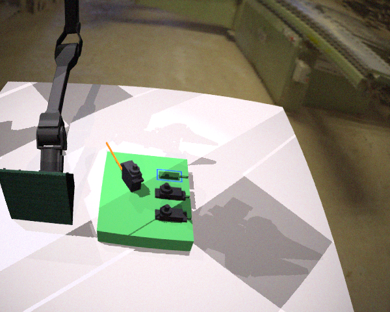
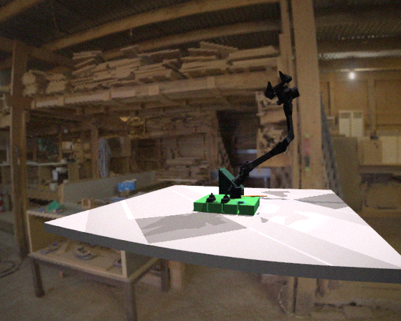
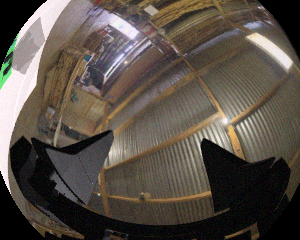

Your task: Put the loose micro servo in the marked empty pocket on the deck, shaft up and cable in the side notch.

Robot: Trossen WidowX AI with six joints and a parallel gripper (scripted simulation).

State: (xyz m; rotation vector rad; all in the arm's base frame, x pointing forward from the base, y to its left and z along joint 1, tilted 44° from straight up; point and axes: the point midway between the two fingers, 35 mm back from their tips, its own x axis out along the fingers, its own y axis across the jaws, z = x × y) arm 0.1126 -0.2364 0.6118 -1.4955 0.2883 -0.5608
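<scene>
Now: gripper tip 11 cm short of the green deck, 24 cm to the left of it and 70 cm above it.
</scene>
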